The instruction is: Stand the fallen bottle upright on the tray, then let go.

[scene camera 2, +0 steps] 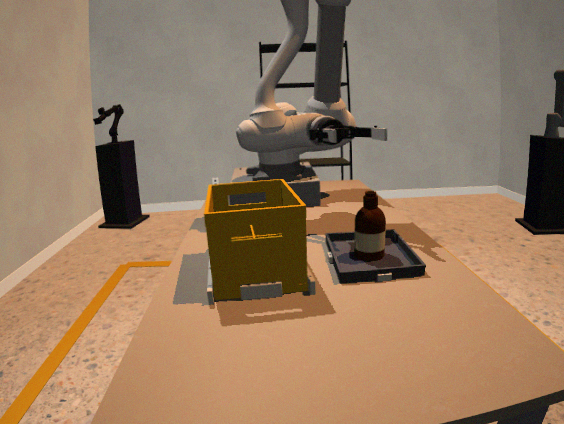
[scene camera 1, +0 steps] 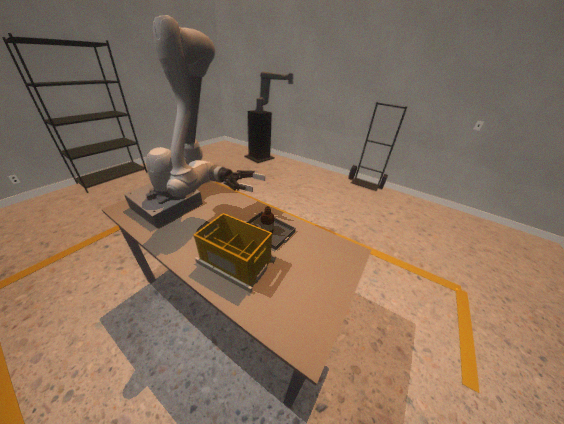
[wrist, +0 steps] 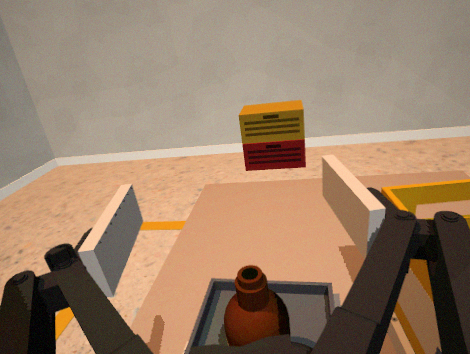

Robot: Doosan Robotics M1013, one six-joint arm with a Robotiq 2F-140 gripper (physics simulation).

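Places are measured from the arm's base along level axes (x ahead, y left, z up), in metres.
Where they show: gripper, fingertip midpoint: point(scene camera 2: 361, 135) point(scene camera 1: 259, 183) point(wrist: 229, 189); arm's base, origin of the base link: point(scene camera 2: 280, 174).
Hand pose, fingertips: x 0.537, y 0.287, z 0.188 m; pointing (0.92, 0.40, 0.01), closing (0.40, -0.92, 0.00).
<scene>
Each offset is from my fingertips to the top centre of the thing. Level surfaces: height alone.
The brown bottle {0.125 m down, 0.051 m ahead, 0.017 m left} point(scene camera 1: 267, 216) point(scene camera 2: 370, 225) point(wrist: 256, 320) with a cream label stands upright on the dark tray {0.260 m down, 0.053 m ahead, 0.021 m left} point(scene camera 1: 284, 231) point(scene camera 2: 400, 273) point(wrist: 307, 310), inside its low rim. In the wrist view its mouth and shoulders show low in the middle, and its lower part is hidden. My gripper point(scene camera 1: 253, 183) point(scene camera 2: 355, 134) point(wrist: 229, 189) is wide open and empty. It is above the table, higher than the bottle and back toward the arm's base, apart from the bottle.
A yellow divided crate {0.110 m down, 0.125 m ahead, 0.244 m right} point(scene camera 1: 257, 267) point(scene camera 2: 257, 260) point(wrist: 425, 195) stands on the table {0.285 m down} point(scene camera 1: 310, 300) point(scene camera 2: 330, 360) point(wrist: 250, 215) beside the tray. A shelf rack point(scene camera 1: 87, 118), a hand truck point(scene camera 1: 380, 143) and a black pedestal point(scene camera 1: 259, 135) with a small arm stand beyond the table.
</scene>
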